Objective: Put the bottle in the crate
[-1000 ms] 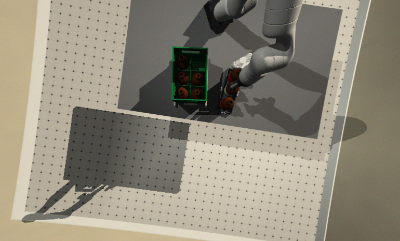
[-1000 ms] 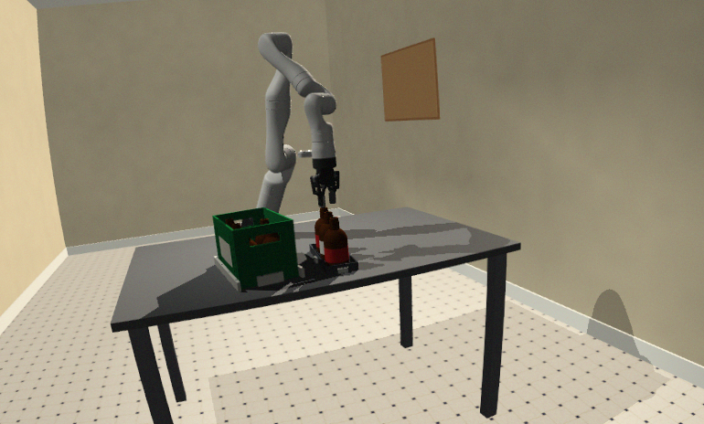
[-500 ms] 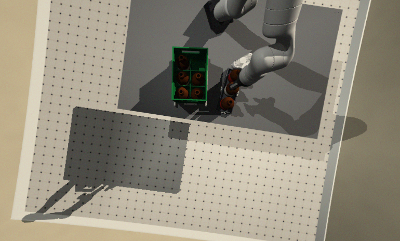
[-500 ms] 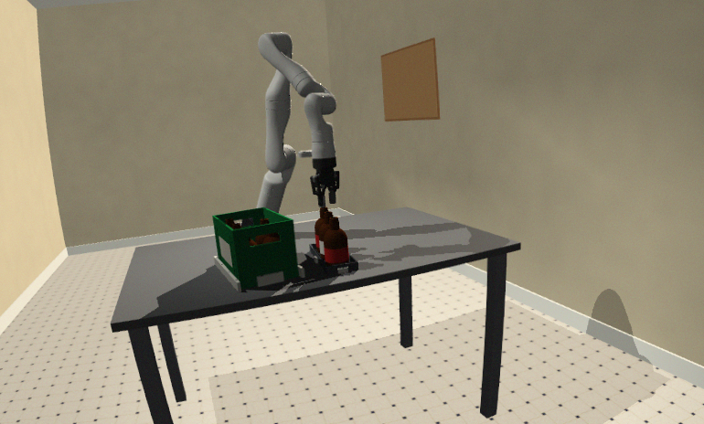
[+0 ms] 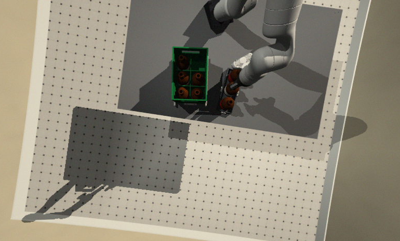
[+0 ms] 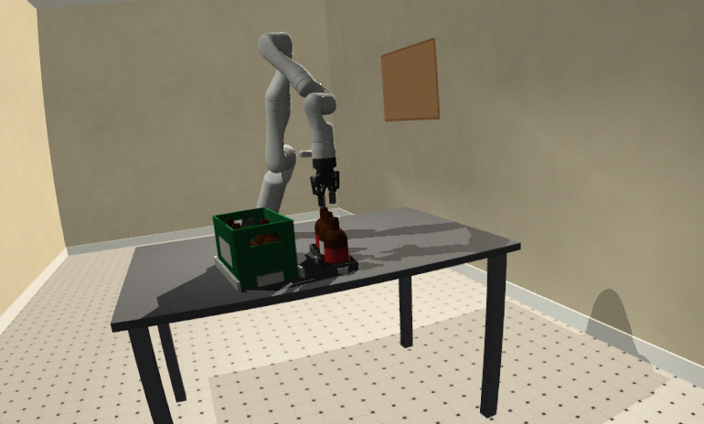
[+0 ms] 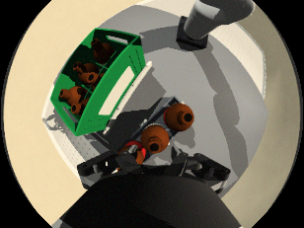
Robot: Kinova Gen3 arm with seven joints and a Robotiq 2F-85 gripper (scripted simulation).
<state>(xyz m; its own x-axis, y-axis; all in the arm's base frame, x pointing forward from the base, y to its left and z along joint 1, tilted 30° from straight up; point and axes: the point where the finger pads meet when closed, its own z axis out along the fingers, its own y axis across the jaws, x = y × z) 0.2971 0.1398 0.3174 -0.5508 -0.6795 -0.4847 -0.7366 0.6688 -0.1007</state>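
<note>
The dark tray is 180 mm below my hand. Round my hand: green crate 50 mm ahead, 250 mm to the right, 110 mm below.
</note>
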